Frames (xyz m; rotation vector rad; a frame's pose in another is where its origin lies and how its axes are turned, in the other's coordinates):
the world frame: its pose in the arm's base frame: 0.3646 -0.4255 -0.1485 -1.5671 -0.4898 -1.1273
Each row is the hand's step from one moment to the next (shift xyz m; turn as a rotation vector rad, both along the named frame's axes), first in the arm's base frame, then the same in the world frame.
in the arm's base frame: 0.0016 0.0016 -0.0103 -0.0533 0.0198 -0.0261
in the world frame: -0.0084 0.0061 0.0017 -0.0518 -0.0348 -0.0045
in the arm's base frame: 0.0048 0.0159 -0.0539 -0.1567 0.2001 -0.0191
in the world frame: -0.0476 0.0268 0.0142 -0.1377 -0.1784 0.1190
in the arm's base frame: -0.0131 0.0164 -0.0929 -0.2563 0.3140 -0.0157
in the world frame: -0.0892 0.0329 0.0057 -0.2088 -0.2956 0.1832
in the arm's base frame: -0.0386 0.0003 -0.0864 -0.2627 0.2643 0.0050
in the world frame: -0.0916 0.0146 -0.0190 -0.1820 -0.2954 0.1360
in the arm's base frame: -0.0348 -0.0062 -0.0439 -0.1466 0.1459 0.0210
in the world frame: -0.0520 -0.0025 -0.0216 -0.0857 -0.1738 0.0752
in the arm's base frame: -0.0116 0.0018 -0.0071 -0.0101 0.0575 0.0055
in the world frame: -0.0119 -0.0060 -0.0033 -0.0140 -0.0294 0.0487
